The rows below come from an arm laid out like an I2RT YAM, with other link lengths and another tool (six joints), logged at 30 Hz.
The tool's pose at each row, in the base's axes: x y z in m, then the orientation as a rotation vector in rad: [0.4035 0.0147 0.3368 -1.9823 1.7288 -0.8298]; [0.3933 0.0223 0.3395 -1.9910 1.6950 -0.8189]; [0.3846 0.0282 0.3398 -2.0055 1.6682 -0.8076]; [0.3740 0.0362 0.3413 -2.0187 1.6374 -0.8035]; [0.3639 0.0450 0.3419 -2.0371 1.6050 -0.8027]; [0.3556 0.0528 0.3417 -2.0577 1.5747 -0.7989]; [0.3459 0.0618 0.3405 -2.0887 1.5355 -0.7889]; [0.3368 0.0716 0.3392 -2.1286 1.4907 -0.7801]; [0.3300 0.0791 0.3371 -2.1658 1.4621 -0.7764]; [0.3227 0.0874 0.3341 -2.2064 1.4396 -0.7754]
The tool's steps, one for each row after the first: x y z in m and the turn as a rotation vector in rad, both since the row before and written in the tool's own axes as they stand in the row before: [-0.0077 0.0047 -0.0094 0.0123 -0.0217 -0.0147]; [-0.0065 0.0052 -0.0064 0.0044 -0.0175 -0.0160]; [-0.0088 0.0053 -0.0085 0.0091 -0.0147 -0.0184]; [-0.0099 0.0051 -0.0075 0.0073 -0.0121 -0.0231]; [-0.0090 0.0043 -0.0056 0.0037 -0.0126 -0.0232]; [-0.0107 0.0054 -0.0057 0.0004 -0.0186 -0.0317]; [-0.0117 0.0044 -0.0050 -0.0028 -0.0182 -0.0397]; [-0.0093 0.0036 -0.0027 -0.0098 -0.0080 -0.0326]; [-0.0105 0.0039 -0.0022 -0.0156 -0.0027 -0.0325]
